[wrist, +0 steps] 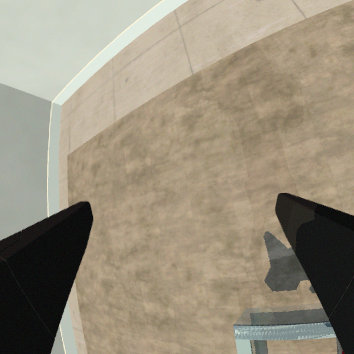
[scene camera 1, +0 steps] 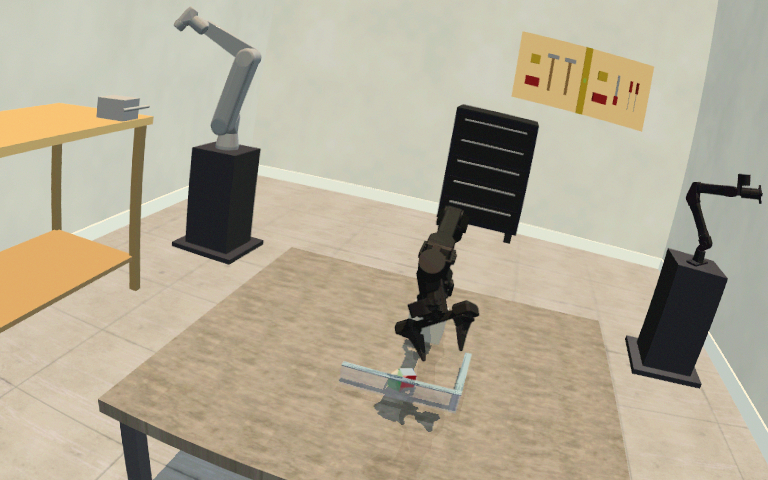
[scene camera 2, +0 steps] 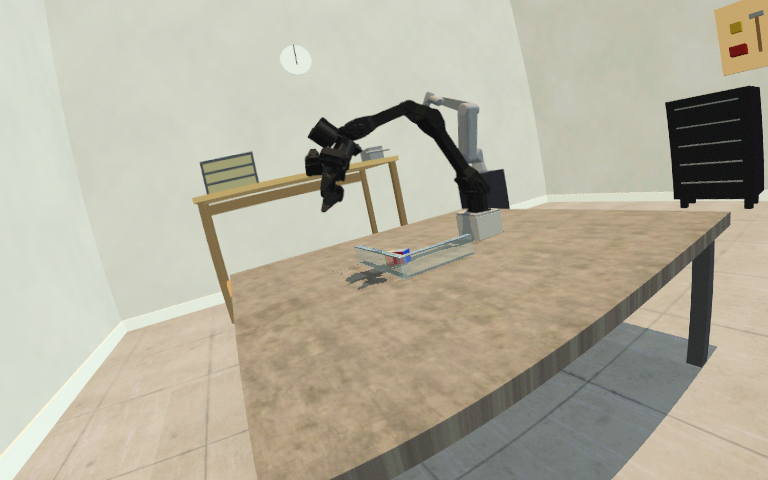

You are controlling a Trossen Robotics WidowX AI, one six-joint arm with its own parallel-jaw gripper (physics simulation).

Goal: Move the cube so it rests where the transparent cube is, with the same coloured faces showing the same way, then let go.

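Seen in the pictures: gripper, between the fingertips: [wrist: 185,206] [scene camera 1: 442,356] [scene camera 2: 322,201]; arm's base, origin of its link: [scene camera 2: 478,210].
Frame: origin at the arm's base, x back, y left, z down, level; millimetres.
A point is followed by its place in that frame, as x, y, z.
Note:
A small cube [scene camera 1: 408,377] [scene camera 2: 406,255] sits on the table behind the clear wall. White, red and green faces show in scene camera 1, and red and blue faces in scene camera 2. A paler green and orange patch lies against its left side in both scene views; whether this is the transparent cube I cannot tell. My gripper [scene camera 1: 442,354] @[-558, 119, -148] [scene camera 2: 329,206] @[-558, 119, -148] [wrist: 185,206] @[-558, 119, -148] is open and empty, high above the table, pointing down at a tilt. In scene camera 1 its fingertips appear above and right of the cube. The cube does not clearly show in the wrist view.
A low clear L-shaped wall [scene camera 1: 463,374] @[-303, 166, 30] [scene camera 2: 441,246] @[-280, 173, 36] [wrist: 285,332] @[-405, 113, 30] stands around two sides of the cube on the brown table [scene camera 1: 254,339] @[-354, -433, 89] [scene camera 2: 509,316] @[-392, 543, 90] [wrist: 165,200] @[-604, 306, 90]. My arm's pale base block [scene camera 2: 488,225] @[-9, 53, 49] stands behind. The arm's shadow falls near the wall.

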